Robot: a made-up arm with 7 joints. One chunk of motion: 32 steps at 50 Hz.
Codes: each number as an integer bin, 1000 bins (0 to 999) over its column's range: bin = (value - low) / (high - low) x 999, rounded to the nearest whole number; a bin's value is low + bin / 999 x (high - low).
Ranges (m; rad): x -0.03..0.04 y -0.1..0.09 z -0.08..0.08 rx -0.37..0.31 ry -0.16..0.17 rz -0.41..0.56
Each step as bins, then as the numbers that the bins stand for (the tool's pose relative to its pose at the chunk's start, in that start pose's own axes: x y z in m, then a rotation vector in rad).
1 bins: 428 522 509 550 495 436
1 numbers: 0.0000 -0.0007 0.0015 0.0044 0.0035 0.0133
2 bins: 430 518 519 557 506 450
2 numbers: 0.0001 -0.0015 0.0031 0.0091 0.0071 0.0269
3 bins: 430 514 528 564 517 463
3 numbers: 0.0001 -0.0022 0.0046 0.0139 0.0108 0.0396
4 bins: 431 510 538 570 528 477
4 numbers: 0.0002 -0.0030 0.0062 0.0180 0.0144 0.0532
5 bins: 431 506 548 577 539 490
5 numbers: 0.0002 -0.0038 0.0078 0.0228 0.0180 0.0658
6 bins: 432 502 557 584 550 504
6 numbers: 0.0003 -0.0045 0.0092 0.0275 0.0217 0.0794
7 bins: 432 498 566 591 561 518
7 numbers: 0.0003 -0.0053 0.0107 0.0323 0.0253 0.0930
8 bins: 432 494 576 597 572 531
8 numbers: 0.0003 -0.0060 0.0123 0.0364 0.0289 0.1056
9 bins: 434 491 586 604 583 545
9 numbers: 0.0004 -0.0066 0.0139 0.0411 0.0326 0.1192
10 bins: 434 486 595 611 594 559
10 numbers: 0.0004 -0.0076 0.0153 0.0459 0.0362 0.1328
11 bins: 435 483 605 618 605 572
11 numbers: 0.0005 -0.0081 0.0169 0.0507 0.0398 0.1454
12 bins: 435 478 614 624 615 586
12 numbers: 0.0005 -0.0091 0.0183 0.0547 0.0432 0.1590
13 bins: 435 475 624 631 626 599
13 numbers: 0.0005 -0.0097 0.0199 0.0595 0.0468 0.1716
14 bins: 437 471 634 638 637 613
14 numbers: 0.0006 -0.0104 0.0215 0.0643 0.0504 0.1852
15 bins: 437 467 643 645 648 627
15 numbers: 0.0006 -0.0112 0.0230 0.0690 0.0541 0.1988
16 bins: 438 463 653 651 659 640
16 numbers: 0.0007 -0.0119 0.0246 0.0731 0.0577 0.2114
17 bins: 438 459 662 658 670 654
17 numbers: 0.0007 -0.0127 0.0260 0.0779 0.0613 0.2250
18 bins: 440 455 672 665 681 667
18 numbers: 0.0008 -0.0135 0.0276 0.0827 0.0650 0.2376
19 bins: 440 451 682 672 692 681
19 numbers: 0.0008 -0.0142 0.0292 0.0874 0.0686 0.2512
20 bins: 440 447 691 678 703 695
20 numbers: 0.0008 -0.0150 0.0307 0.0915 0.0722 0.2648
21 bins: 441 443 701 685 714 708
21 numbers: 0.0009 -0.0157 0.0323 0.0963 0.0759 0.2774
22 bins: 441 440 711 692 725 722
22 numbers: 0.0009 -0.0163 0.0339 0.1010 0.0795 0.2910
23 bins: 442 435 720 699 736 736
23 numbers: 0.0010 -0.0173 0.0353 0.1058 0.0831 0.3046
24 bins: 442 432 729 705 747 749
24 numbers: 0.0010 -0.0178 0.0368 0.1099 0.0868 0.3173
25 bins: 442 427 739 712 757 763
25 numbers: 0.0010 -0.0188 0.0384 0.1146 0.0901 0.3309
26 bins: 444 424 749 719 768 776
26 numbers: 0.0011 -0.0194 0.0400 0.1194 0.0937 0.3435
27 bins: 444 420 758 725 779 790
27 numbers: 0.0011 -0.0201 0.0414 0.1235 0.0973 0.3571
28 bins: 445 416 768 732 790 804
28 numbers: 0.0012 -0.0209 0.0430 0.1283 0.1010 0.3707
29 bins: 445 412 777 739 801 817
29 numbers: 0.0012 -0.0216 0.0444 0.1330 0.1046 0.3833
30 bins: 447 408 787 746 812 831
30 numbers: 0.0013 -0.0224 0.0460 0.1378 0.1082 0.3969
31 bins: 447 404 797 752 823 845
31 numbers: 0.0013 -0.0232 0.0476 0.1419 0.1119 0.4105
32 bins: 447 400 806 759 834 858
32 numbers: 0.0013 -0.0239 0.0491 0.1466 0.1155 0.4231
